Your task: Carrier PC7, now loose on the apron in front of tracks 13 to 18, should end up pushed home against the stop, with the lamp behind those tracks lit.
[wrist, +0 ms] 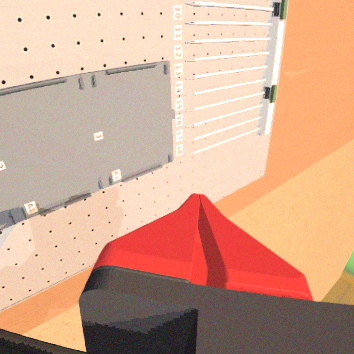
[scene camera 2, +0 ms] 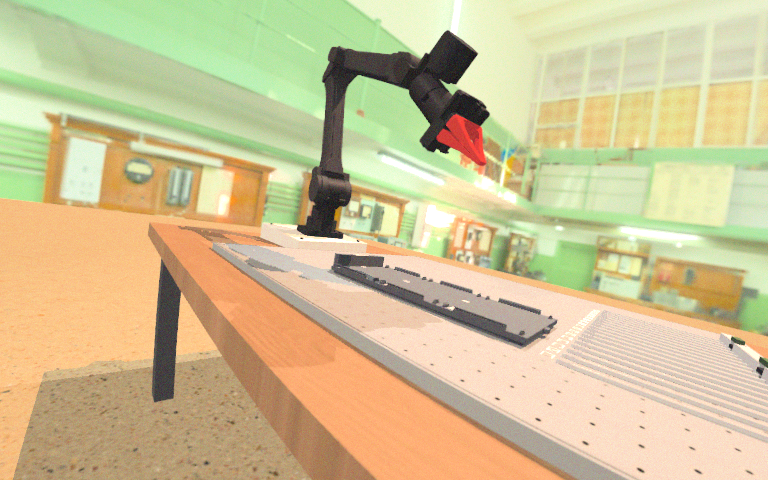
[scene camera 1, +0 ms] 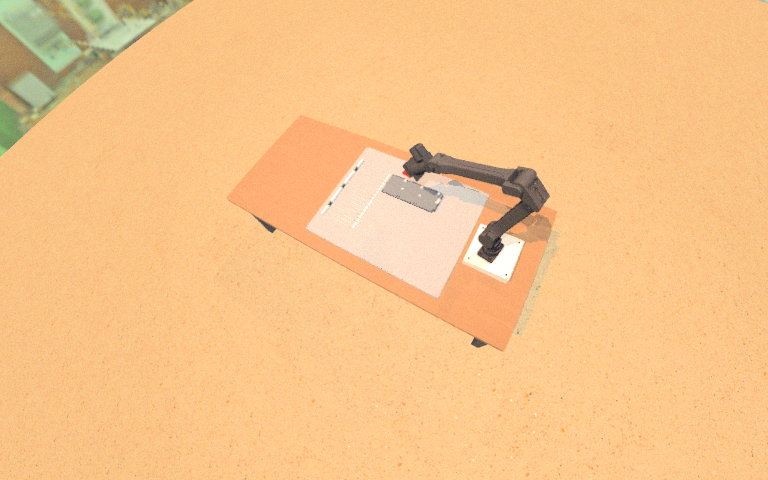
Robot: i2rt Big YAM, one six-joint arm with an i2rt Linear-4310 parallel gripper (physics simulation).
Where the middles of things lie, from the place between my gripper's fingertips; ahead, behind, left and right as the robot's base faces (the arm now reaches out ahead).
Right now my hand is 2 cm past the carrier PC7 (scene camera 2: 513, 322), 4 cm to the left of it and 19 cm above it.
